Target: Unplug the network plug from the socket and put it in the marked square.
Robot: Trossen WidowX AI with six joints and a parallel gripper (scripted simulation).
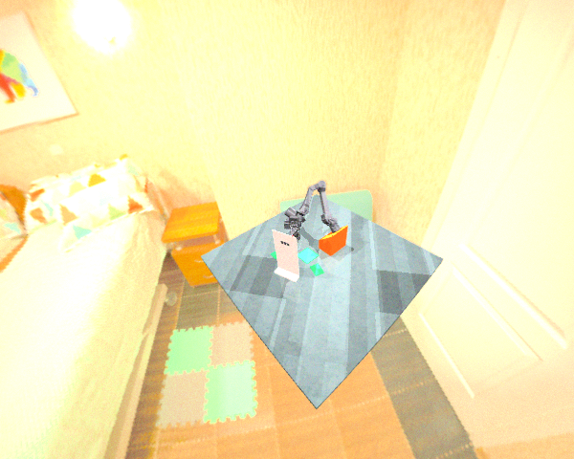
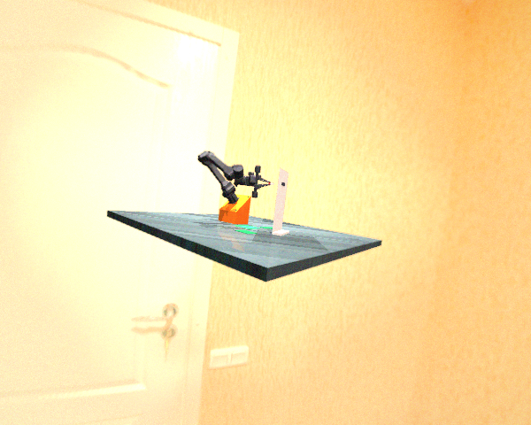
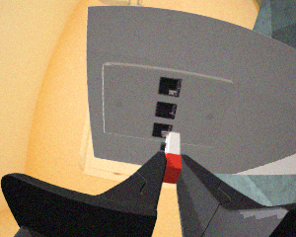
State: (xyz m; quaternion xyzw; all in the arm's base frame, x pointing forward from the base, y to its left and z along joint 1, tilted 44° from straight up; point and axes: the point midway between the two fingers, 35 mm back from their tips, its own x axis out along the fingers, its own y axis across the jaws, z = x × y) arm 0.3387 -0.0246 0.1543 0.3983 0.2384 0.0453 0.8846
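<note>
My gripper tip is 280 mm above the bright green square, 140 mm past it and 10 mm to the right of it. Round my gripper tip: network plug: right at my gripper tip; then white upright panel: 110 mm below, 80 mm ahead, 20 mm to the left.
</note>
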